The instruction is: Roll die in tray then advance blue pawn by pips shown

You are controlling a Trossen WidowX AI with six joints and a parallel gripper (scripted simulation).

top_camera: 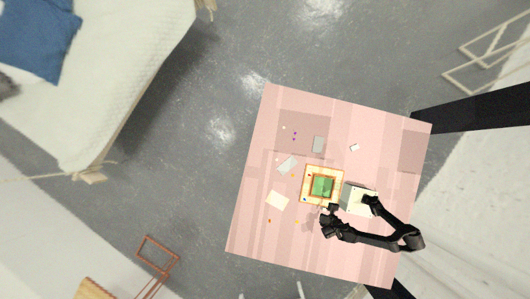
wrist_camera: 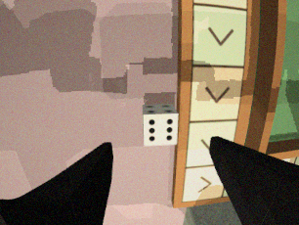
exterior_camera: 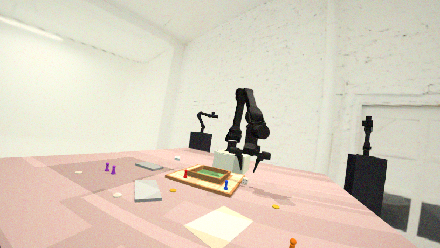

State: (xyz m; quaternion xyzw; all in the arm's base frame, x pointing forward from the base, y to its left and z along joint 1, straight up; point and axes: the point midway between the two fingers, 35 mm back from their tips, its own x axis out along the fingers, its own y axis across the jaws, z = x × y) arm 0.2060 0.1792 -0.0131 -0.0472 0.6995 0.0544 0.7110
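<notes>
Now: gripper tip 40 mm above the white die. Round my gripper tip: red pawn 210 mm to the right, 180 mm ahead, 30 mm below; then cream sheet 340 mm ahead, 60 mm below, 50 mm to the left; then blue pawn 160 mm ahead, 30 mm to the right, 30 mm below.
</notes>
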